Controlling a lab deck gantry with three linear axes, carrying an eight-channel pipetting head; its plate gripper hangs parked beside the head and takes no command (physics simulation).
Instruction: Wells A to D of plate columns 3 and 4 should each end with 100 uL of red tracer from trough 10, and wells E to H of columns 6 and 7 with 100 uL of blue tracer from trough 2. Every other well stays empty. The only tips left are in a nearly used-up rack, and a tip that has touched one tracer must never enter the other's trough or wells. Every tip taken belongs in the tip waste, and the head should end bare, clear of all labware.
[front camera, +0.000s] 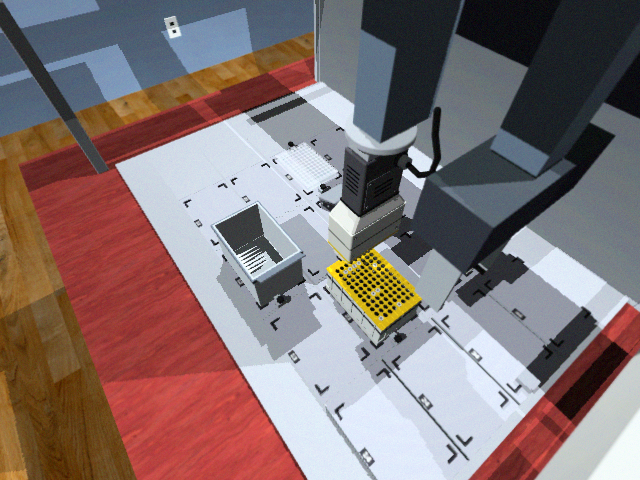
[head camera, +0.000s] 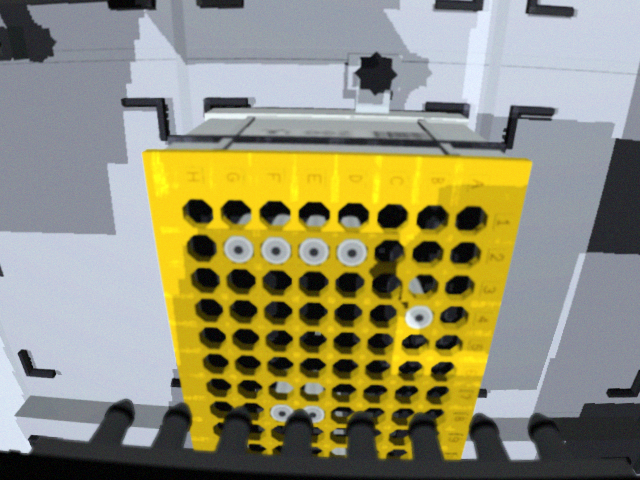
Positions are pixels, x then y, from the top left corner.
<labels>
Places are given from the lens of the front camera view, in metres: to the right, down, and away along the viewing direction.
grey wall (front camera: 587, 224): 0.44, -0.03, 0.59
</labels>
